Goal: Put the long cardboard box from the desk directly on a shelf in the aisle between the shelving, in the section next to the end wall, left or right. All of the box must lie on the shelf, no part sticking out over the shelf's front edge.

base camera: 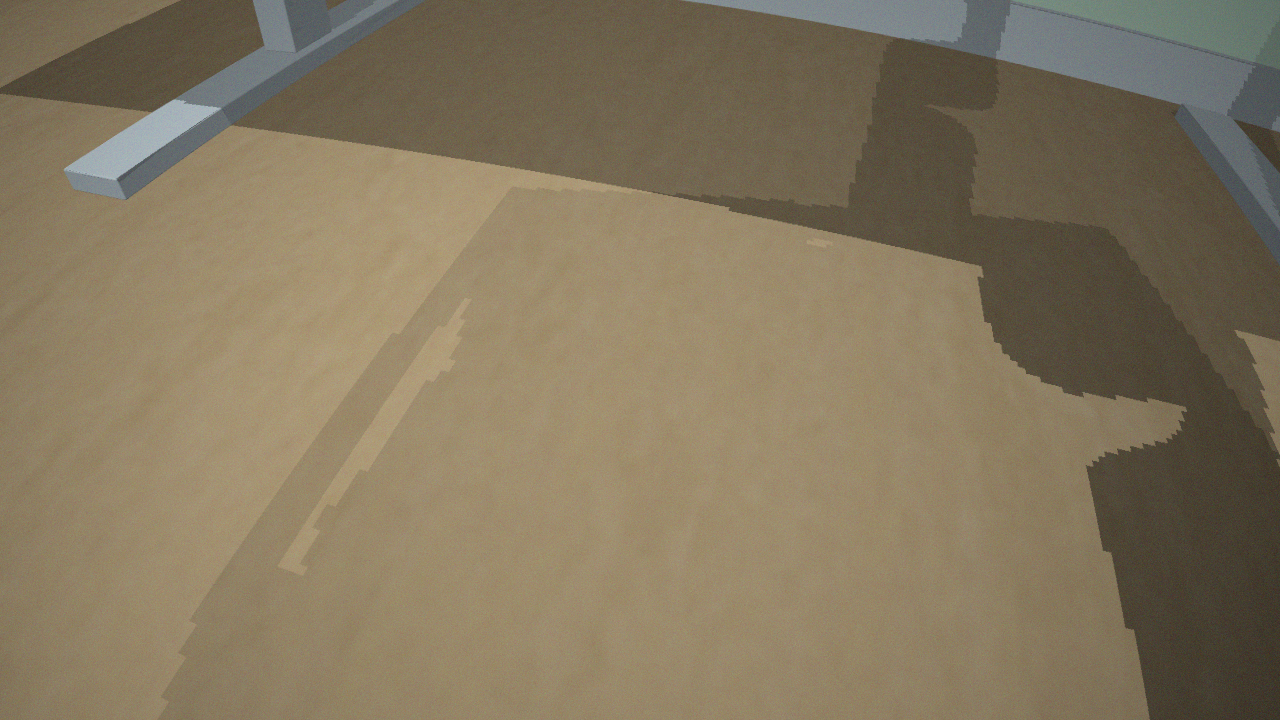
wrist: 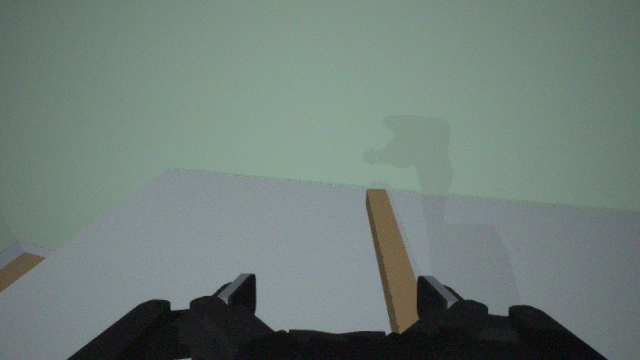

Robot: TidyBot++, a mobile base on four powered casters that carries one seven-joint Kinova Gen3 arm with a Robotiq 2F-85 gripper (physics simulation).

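Frame: origin at the arm's base, x ahead, y left, z up, level; millimetres.
Seen in the pictures: gripper, between the fingertips: (wrist: 335, 293).
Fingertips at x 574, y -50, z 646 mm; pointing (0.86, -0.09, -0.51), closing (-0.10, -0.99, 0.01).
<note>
A point is followed by its place in that frame.
The long cardboard box (wrist: 392, 255) @(x 872, y -193, z 373 mm) lies on the white desk top (wrist: 300, 240) @(x 988, y -15, z 323 mm) in the wrist view, right of the middle, running from near the wall towards the gripper. Its near end is hidden behind the gripper's dark body and right finger. My gripper (wrist: 335, 293) @(x 574, y -50, z 646 mm) is open, with nothing between its fingers; the box passes behind the right part of the gap, apart from the fingers. In the base camera view the box and the gripper do not show. The shelving does not show in either view.
Desk legs with grey feet stand on the wooden floor at the upper left (base camera: 152, 143) and right edge (base camera: 1230, 170) @(x 803, y -770, z -376 mm) of the base camera view. A green wall (wrist: 250, 90) @(x 1346, y 119, z 592 mm) with a grey baseboard (base camera: 1074, 62) @(x 1108, y -697, z -374 mm) is behind the desk. Shadows of the arm fall on floor, desk and wall.
</note>
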